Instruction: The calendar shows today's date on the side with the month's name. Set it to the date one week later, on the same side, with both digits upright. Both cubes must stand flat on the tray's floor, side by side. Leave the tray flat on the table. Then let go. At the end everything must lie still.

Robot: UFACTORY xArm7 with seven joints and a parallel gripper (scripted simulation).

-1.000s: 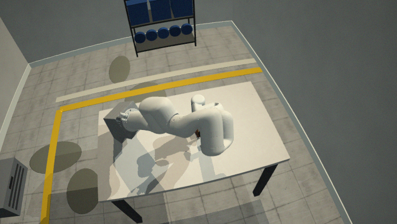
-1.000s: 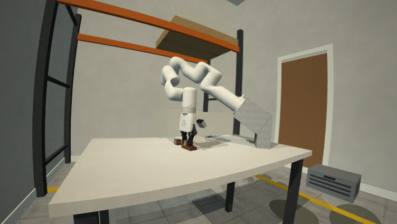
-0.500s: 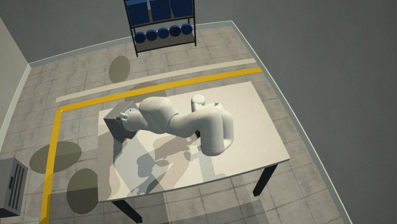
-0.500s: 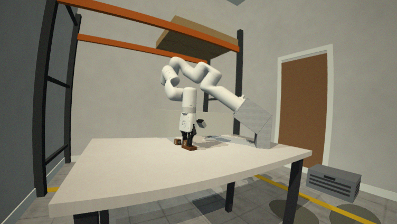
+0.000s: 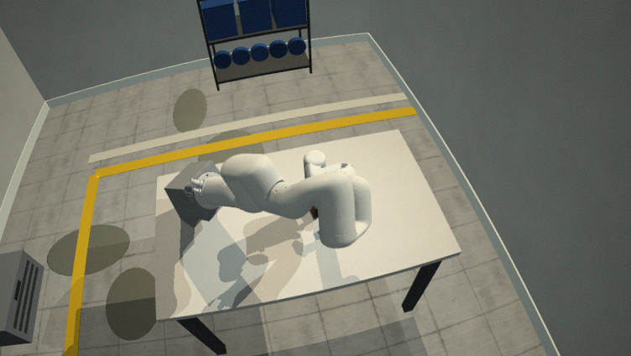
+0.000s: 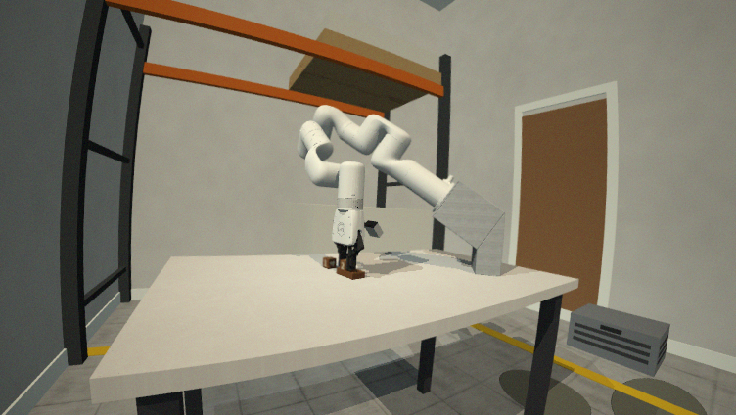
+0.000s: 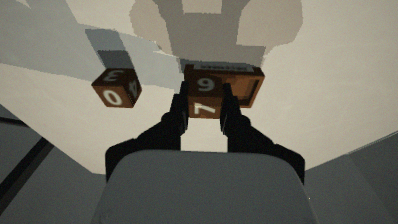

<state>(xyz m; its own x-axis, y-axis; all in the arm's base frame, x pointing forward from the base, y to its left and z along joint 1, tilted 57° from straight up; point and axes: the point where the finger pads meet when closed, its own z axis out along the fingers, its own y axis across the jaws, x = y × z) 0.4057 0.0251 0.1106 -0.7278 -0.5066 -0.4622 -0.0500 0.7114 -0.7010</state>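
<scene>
The brown wooden tray lies 30 mm below my hand and 20 mm to the left of it.
</scene>
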